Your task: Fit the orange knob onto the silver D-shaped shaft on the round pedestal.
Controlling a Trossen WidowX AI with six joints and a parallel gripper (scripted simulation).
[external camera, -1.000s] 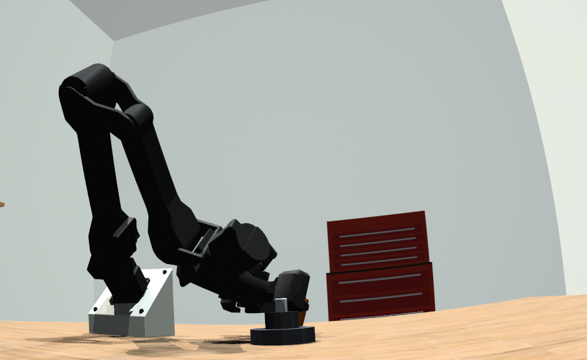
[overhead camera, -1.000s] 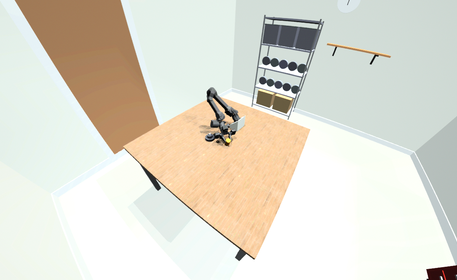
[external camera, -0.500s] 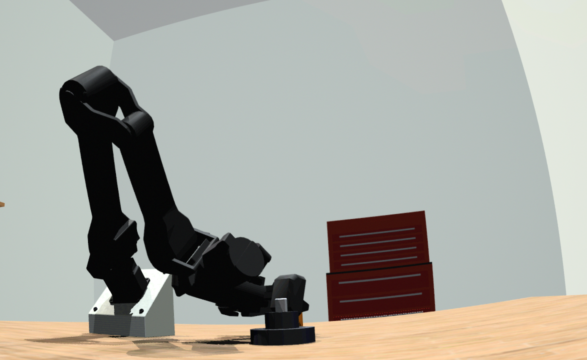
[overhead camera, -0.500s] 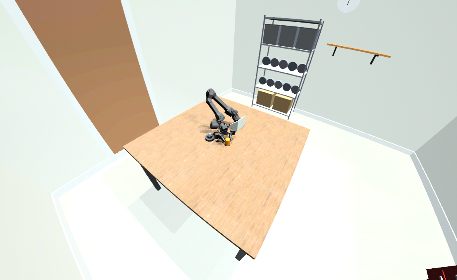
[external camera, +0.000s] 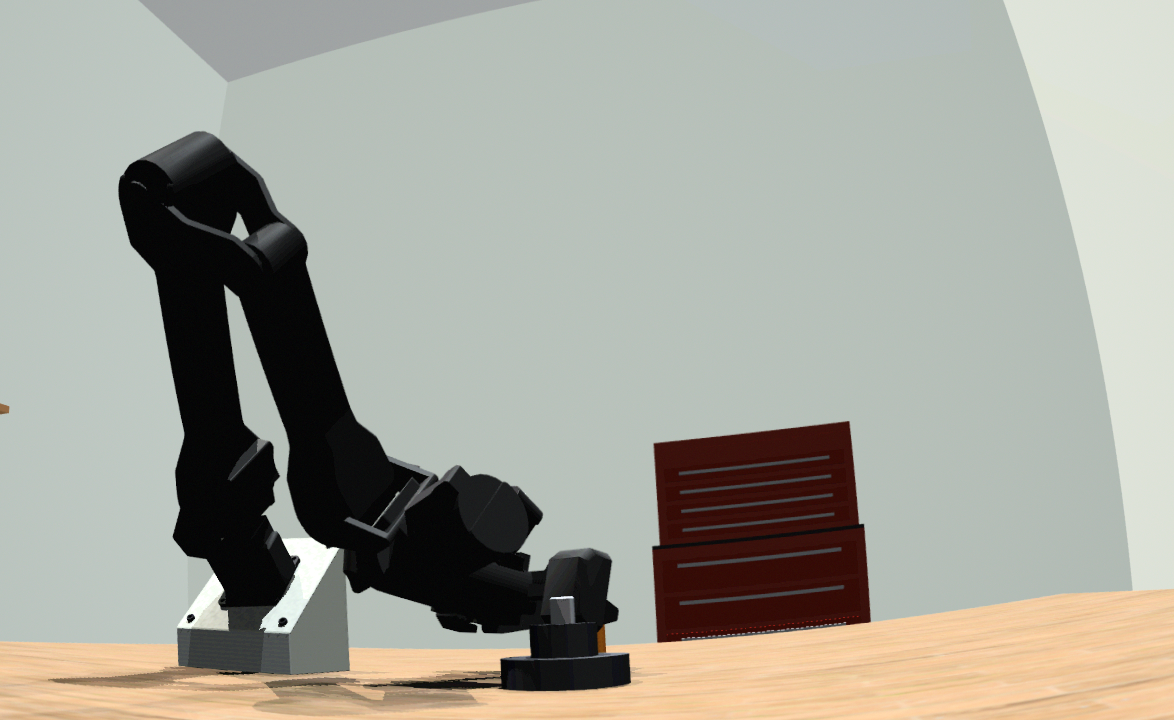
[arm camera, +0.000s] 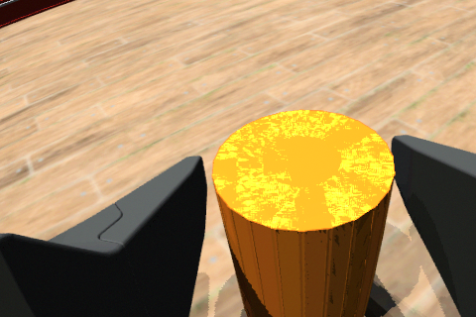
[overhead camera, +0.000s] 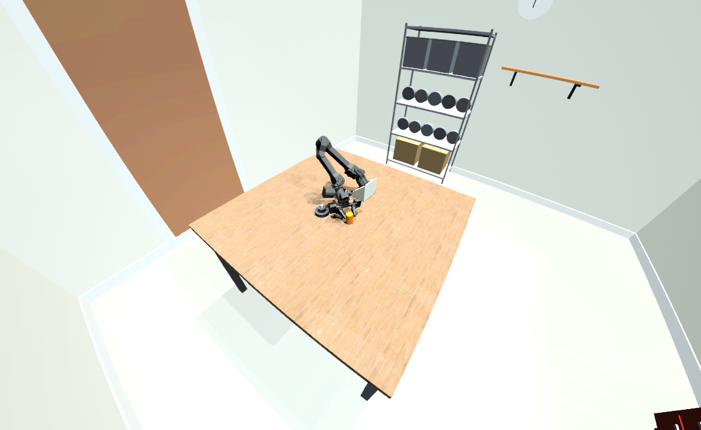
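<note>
Now: the orange knob 10 mm to the right of my gripper tip and 10 mm behind it. Round my gripper tip: dark round pedestal: 180 mm to the right, 20 mm below, 20 mm ahead.
</note>
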